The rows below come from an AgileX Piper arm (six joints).
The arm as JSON. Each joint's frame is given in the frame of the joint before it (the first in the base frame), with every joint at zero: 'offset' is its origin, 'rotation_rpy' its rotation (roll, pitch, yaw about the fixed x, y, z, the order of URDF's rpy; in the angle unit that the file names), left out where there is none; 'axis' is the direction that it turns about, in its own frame. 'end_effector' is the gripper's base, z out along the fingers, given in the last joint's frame.
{
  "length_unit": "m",
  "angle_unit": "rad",
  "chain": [
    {
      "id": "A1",
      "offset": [
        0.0,
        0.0,
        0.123
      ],
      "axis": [
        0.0,
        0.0,
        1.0
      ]
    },
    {
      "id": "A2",
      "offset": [
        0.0,
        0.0,
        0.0
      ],
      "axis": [
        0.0,
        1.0,
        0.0
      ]
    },
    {
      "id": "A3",
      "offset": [
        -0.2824,
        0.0,
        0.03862
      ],
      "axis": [
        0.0,
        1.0,
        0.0
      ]
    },
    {
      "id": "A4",
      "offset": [
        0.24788,
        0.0,
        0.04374
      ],
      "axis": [
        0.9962,
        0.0,
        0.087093
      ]
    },
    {
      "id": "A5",
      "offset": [
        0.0,
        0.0,
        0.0
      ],
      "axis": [
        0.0,
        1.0,
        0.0
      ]
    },
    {
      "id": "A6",
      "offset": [
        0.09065,
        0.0,
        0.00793
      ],
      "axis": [
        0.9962,
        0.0,
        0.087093
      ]
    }
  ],
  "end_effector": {
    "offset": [
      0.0,
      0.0,
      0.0
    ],
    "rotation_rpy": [
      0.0,
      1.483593,
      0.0
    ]
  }
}
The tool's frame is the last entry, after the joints.
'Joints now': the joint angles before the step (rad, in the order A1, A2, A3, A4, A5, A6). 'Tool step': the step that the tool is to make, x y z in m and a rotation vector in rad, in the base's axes. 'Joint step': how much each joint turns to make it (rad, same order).
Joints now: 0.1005 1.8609 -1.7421 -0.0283 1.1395 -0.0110
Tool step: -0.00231 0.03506 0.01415 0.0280 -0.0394 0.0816
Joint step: 0.0819 0.0000 -0.0501 0.0222 0.0072 0.0000
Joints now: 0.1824 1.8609 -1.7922 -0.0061 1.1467 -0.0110
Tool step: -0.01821 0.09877 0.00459 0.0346 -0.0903 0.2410
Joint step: 0.2407 0.0180 -0.0286 0.0061 -0.0858 -0.0001
